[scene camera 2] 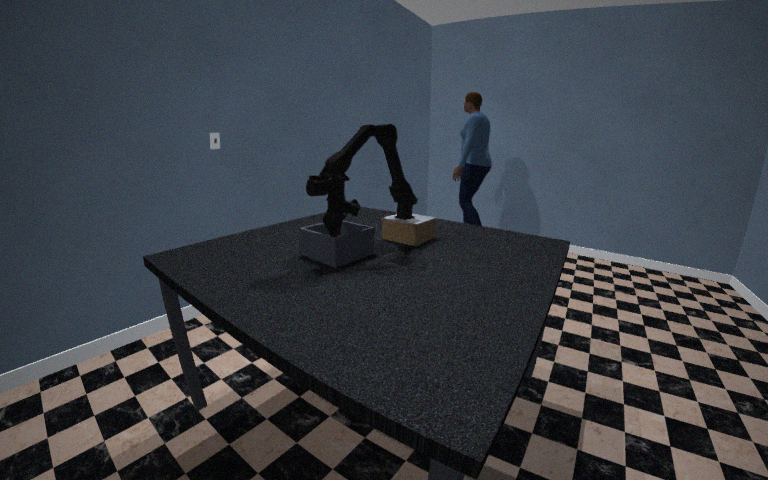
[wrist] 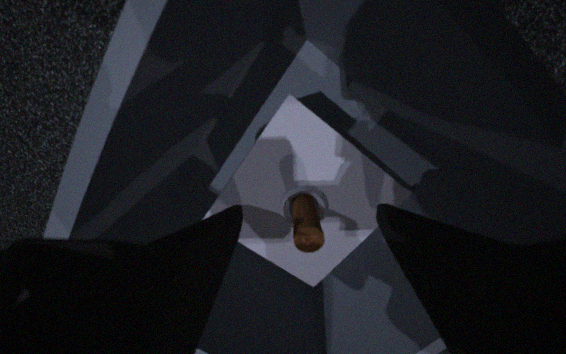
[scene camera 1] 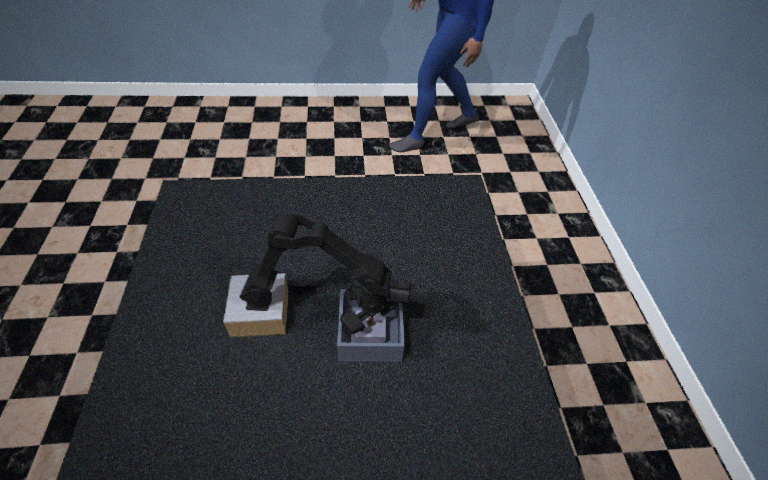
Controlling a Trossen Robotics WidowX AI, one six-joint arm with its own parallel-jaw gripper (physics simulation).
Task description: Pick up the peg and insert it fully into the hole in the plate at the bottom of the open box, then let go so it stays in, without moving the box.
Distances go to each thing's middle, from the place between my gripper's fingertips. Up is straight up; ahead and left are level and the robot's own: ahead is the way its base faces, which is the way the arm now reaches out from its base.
My hand is 10 mm above the grey box (wrist: 456, 108). Also, from my hand: orange-brown peg (wrist: 308, 236) (10 mm below).
